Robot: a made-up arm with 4 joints. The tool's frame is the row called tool.
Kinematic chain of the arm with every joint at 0, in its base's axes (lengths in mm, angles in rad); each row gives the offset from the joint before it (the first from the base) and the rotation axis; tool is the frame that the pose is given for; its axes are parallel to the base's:
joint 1: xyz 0 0 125 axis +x
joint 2: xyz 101 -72 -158 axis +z
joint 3: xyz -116 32 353 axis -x
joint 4: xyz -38 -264 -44 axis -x
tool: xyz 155 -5 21
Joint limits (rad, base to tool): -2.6..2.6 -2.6..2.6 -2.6..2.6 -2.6..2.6
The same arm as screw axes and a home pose.
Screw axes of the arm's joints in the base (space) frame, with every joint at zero. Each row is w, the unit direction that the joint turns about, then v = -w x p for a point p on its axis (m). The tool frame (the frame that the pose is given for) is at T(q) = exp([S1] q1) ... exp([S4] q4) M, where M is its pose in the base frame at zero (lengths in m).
S1 = (1, 0, 0, 0.0000, 0.1250, 0.0000)
S2 = (0, 0, 1, -0.0720, -0.1010, 0.0000)
S3 = (-1, 0, 0, 0.0000, -0.3200, -0.0400)
S4 = (-1, 0, 0, 0.0000, -0.2760, -0.3040)
M: xyz 0.1020 -0.3090 0.2970 (m) rpy 0.0000 0.0000 0.0000 (rad, as in URDF)
Joint limits (rad, base to tool): -2.6000..2.6000 -2.6000..2.6000 -2.6000..2.6000 -2.6000..2.6000

